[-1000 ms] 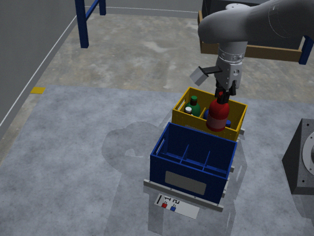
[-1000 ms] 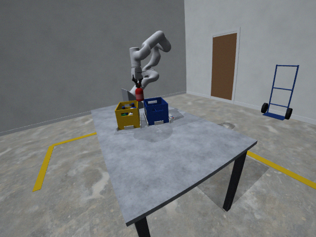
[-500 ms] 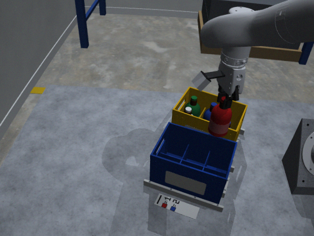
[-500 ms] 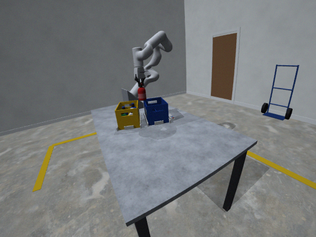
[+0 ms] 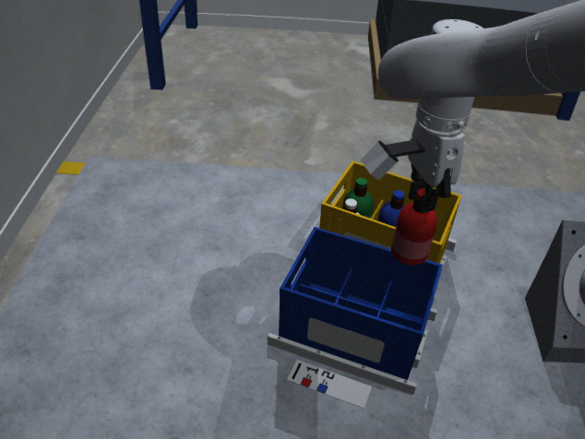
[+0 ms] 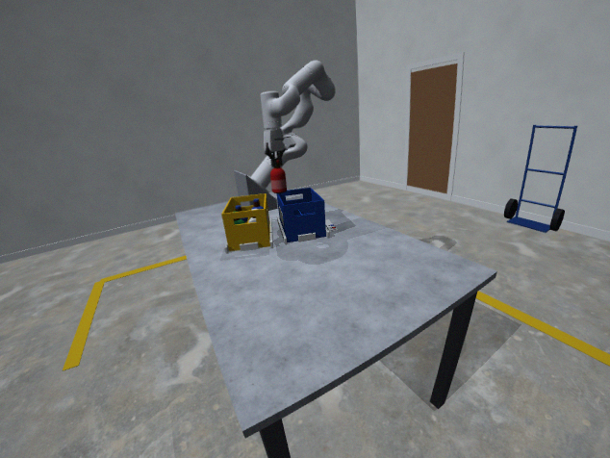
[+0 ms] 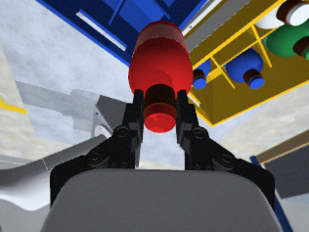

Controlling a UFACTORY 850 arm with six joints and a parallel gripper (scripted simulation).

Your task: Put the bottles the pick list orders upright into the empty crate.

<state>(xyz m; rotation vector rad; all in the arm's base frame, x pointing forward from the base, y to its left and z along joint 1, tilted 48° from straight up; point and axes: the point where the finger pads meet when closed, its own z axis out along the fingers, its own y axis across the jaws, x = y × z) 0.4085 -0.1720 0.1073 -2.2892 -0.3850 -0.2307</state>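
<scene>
The red-label bottle is 70 mm below my hand. Round my hand: white-capped bottle 100 mm ahead, 180 mm to the right, 250 mm below; then blue crate 90 mm ahead, 50 mm to the left, 250 mm below; then yellow crate 10 mm ahead, 180 mm to the right, 250 mm below.
</scene>
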